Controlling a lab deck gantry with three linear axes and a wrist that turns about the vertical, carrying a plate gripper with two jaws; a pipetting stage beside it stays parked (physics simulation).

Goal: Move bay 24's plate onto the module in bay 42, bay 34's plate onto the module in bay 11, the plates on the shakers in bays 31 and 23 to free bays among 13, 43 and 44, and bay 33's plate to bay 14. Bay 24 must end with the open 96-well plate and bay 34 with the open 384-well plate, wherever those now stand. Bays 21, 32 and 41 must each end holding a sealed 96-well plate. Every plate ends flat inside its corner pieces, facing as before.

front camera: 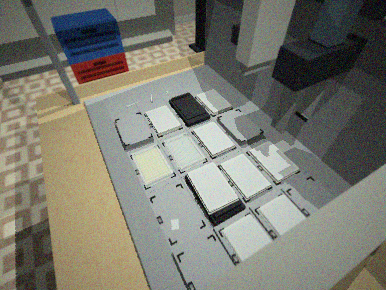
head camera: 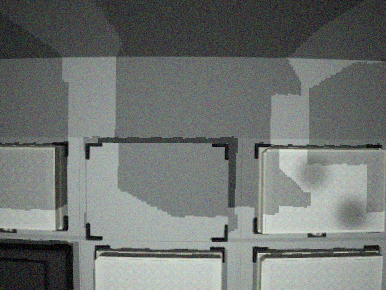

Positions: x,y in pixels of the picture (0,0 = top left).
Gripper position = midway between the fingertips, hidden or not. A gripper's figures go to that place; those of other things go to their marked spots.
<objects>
The gripper [front camera: 289,123]: 0.58 m from the lens. A yellowish 96-well plate [front camera: 150,162]: 0.65 m from the lens.
</objects>
